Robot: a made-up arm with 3 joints.
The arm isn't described. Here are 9 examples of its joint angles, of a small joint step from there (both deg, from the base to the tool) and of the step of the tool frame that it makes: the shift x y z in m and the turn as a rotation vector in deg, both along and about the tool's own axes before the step.
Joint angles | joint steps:
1: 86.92 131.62 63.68 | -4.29 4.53 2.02
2: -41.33 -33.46 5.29 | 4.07 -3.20 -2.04
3: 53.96 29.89 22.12 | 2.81 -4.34 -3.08
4: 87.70 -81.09 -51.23 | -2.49 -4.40 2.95
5: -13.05 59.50 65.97 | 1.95 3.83 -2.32
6: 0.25 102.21 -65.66 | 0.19 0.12 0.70
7: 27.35 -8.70 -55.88 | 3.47 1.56 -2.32
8: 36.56 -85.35 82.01 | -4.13 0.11 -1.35
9: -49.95 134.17 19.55 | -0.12 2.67 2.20
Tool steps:
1: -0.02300 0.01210 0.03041 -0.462 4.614 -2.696
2: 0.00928 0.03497 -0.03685 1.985 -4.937 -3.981
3: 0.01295 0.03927 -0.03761 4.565 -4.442 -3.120
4: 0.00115 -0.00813 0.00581 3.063 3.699 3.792
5: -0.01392 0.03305 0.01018 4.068 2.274 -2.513
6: -0.00017 -0.00436 0.00264 -0.423 0.313 0.584
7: -0.01415 0.02833 -0.01179 0.374 -2.139 -5.616
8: 0.00682 0.00214 -0.01720 3.130 -2.503 1.084
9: -0.00970 -0.00931 0.02164 -1.680 2.839 0.925
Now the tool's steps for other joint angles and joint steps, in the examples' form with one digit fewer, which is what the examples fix.
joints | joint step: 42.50 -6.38 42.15 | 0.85 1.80 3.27
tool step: -0.0057 -0.0075 0.0157 -0.79 2.42 1.72
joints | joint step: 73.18 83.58 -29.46 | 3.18 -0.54 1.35
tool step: -0.0148 0.0012 0.0119 0.97 3.17 0.76
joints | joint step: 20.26 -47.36 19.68 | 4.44 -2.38 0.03
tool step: 0.0096 0.0188 -0.0255 -0.93 -4.02 -2.68
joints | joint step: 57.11 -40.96 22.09 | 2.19 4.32 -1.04
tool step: -0.0219 0.0240 0.0207 -1.55 2.65 -4.42
